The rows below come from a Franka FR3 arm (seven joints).
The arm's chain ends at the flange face. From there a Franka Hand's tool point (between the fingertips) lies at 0.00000 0.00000 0.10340 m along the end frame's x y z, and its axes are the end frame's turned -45 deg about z.
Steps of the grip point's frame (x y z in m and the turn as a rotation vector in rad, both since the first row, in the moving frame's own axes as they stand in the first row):
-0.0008 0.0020 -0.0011 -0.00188 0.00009 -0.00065
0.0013 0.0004 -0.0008 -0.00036 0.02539 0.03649
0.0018 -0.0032 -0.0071 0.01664 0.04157 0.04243
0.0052 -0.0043 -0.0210 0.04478 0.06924 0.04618
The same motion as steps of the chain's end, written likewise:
0.0007 0.0018 -0.0011 -0.00127 0.00139 -0.00065
-0.0007 0.0012 -0.0008 0.01770 0.01821 0.03649
-0.0029 0.0007 -0.0070 0.04116 0.01763 0.04243
-0.0013 0.0016 -0.0206 0.08062 0.01730 0.04618

